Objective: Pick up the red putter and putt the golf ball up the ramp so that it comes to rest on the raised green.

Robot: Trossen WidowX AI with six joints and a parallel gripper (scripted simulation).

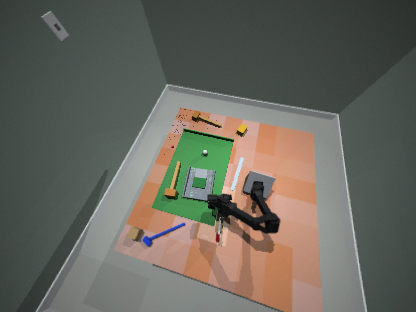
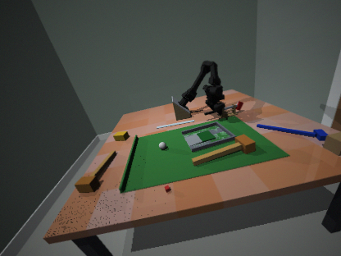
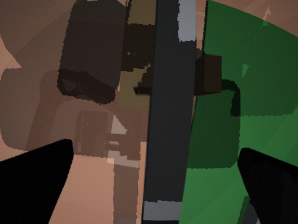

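Now: gripper tip 50 mm to the right of the red putter and 20 mm below it. The rest, counted from my gripper tip: white golf ball (450 mm to the right, 190 mm ahead, 10 mm below); green mat (290 mm to the right, 230 mm ahead, 40 mm below); blue mallet (370 mm ahead, 200 mm to the left, 20 mm below).
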